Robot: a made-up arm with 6 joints. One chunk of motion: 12 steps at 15 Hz.
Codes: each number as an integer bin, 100 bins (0 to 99) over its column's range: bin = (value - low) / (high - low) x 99, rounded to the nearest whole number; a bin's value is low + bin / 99 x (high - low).
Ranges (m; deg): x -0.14..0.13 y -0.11..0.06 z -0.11..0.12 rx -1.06..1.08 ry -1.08..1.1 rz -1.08..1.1
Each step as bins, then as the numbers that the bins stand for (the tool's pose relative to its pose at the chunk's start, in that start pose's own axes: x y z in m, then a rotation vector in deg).
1 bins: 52 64 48 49 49 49
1 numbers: 0.0018 -0.0001 0.0015 0.00 0.00 0.00
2 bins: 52 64 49 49 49 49
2 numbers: 0.0018 -0.0001 0.0038 0.00 0.00 0.00
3 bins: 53 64 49 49 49 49
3 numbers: 0.0045 -0.0001 0.0038 0.00 0.00 0.00
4 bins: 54 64 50 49 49 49
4 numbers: 0.0073 -0.0001 0.0062 0.00 0.00 0.00
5 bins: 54 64 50 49 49 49
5 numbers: 0.0073 -0.0001 0.0062 0.00 0.00 0.00
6 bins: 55 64 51 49 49 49
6 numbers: 0.0100 -0.0001 0.0085 0.00 0.00 0.00
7 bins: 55 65 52 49 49 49
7 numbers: 0.0100 0.0016 0.0108 0.00 0.00 0.00
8 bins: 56 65 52 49 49 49
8 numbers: 0.0127 0.0016 0.0108 0.00 0.00 0.00
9 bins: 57 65 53 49 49 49
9 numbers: 0.0155 0.0016 0.0131 0.00 0.00 0.00
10 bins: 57 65 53 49 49 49
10 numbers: 0.0155 0.0016 0.0131 0.00 0.00 0.00
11 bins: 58 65 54 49 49 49
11 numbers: 0.0182 0.0016 0.0155 0.00 0.00 0.00
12 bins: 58 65 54 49 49 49
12 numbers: 0.0182 0.0016 0.0155 0.00 0.00 0.00
